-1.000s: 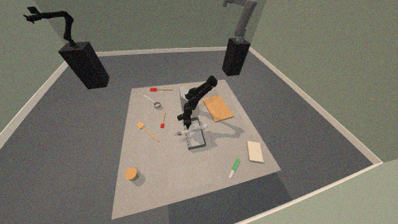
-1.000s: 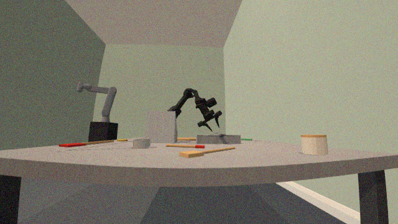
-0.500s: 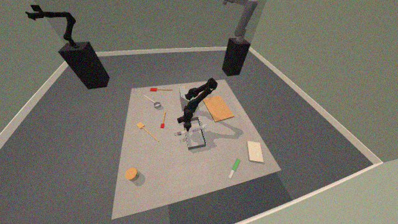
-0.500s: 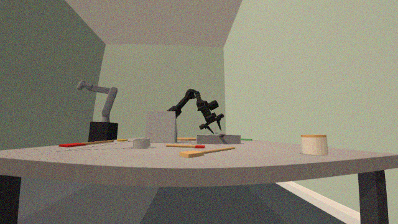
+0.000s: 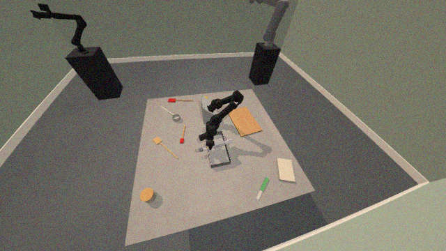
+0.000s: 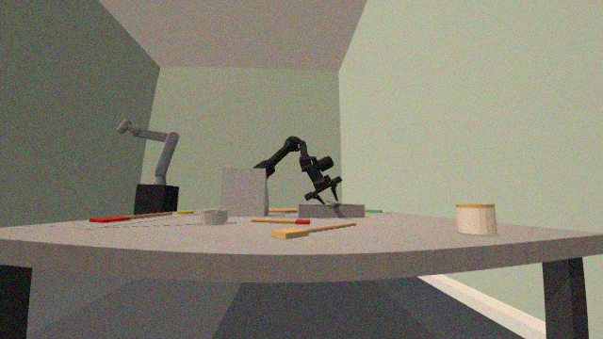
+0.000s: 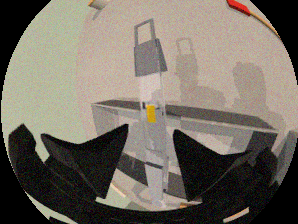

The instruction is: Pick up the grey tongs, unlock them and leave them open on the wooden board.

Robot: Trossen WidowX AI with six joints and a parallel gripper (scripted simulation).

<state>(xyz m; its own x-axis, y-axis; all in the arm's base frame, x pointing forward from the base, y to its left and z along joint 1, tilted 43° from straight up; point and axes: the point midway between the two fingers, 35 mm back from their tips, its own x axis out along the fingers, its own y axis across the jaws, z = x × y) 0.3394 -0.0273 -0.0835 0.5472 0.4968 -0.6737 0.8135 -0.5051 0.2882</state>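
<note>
Right now my gripper tip is 1 cm past the yellow lock piece, 2 cm to the left of it and 1 cm below it. Also, from my gripper tip: red brush (21 cm behind, 21 cm to the right, 5 cm below); wooden board (26 cm behind, 42 cm to the left, 5 cm below); roasting tin (6 cm to the left, 3 cm below).
</note>
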